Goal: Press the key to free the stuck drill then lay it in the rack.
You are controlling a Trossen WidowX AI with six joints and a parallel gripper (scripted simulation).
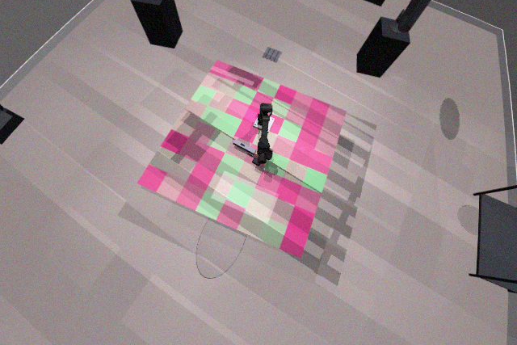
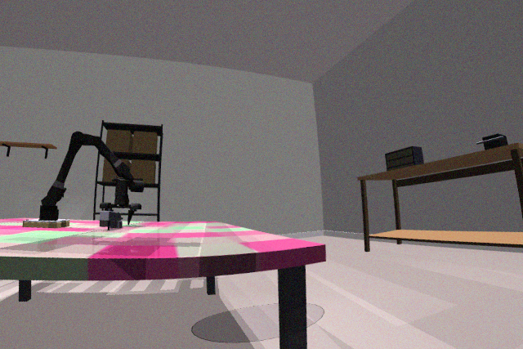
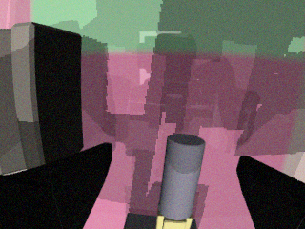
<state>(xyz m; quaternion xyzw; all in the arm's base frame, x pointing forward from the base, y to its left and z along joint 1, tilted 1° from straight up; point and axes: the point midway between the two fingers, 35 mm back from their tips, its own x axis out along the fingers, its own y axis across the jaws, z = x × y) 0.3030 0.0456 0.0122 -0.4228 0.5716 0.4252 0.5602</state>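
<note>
Now: gripper tip 4 cm to the left of the drill, 4 cm below it and 1 cm past it. The rest, counted from my gripper tip: grey fixture (13 cm to the right, 4 cm behind, 3 cm above); rack (7 cm behind, 5 cm to the left, 1 cm above).
</note>
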